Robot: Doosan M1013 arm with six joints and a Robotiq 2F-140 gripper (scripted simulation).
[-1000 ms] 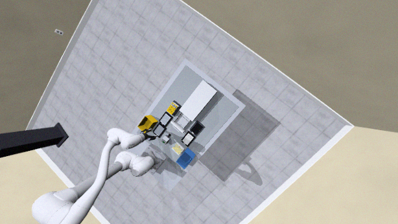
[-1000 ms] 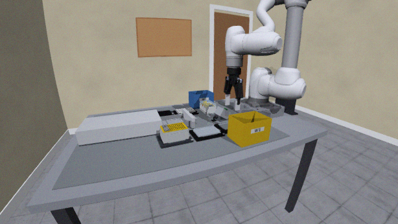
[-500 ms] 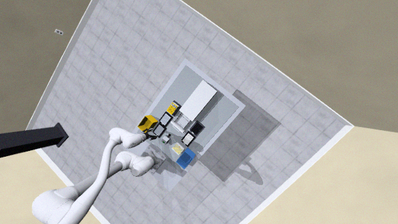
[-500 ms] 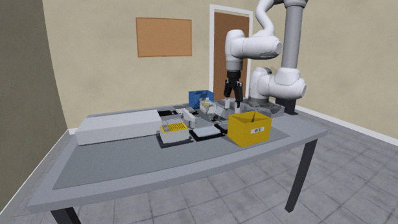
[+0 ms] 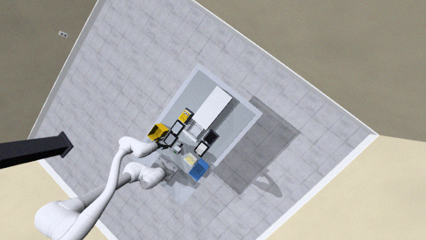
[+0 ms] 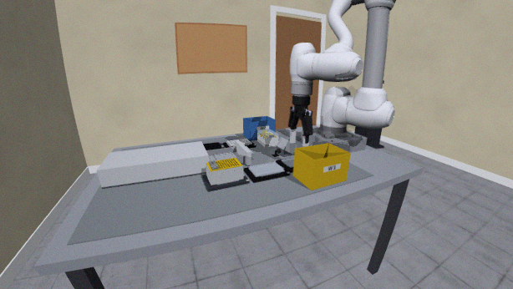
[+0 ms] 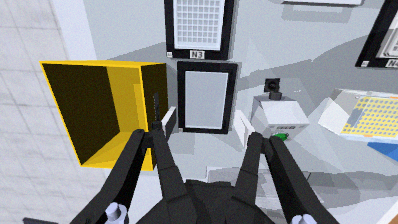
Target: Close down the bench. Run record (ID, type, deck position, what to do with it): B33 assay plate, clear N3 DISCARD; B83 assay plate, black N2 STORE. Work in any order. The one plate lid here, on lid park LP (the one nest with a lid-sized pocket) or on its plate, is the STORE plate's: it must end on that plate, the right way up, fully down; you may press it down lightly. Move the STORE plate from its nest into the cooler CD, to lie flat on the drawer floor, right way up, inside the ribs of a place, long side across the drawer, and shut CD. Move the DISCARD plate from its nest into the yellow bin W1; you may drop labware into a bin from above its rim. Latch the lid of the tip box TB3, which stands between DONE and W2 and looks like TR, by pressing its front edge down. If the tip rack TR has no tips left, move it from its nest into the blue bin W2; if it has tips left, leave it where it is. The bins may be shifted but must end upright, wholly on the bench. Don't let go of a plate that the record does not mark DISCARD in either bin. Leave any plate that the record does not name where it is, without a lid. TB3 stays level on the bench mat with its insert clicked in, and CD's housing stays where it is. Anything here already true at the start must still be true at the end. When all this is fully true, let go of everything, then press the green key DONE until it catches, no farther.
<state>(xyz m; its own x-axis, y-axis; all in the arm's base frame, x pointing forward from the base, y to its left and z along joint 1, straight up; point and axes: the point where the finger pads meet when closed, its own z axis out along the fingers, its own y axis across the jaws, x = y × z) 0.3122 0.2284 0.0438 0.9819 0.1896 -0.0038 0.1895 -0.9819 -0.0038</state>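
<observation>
Right now my hand is 100 mm above the see-through plate lid. From my hand the other things lie so: yellow bin W1 (40 mm behind, 150 mm to the left, 80 mm below); N3 label (90 mm ahead, 40 mm to the left, 100 mm below); green key (20 mm behind, 160 mm to the right, 50 mm below).
</observation>
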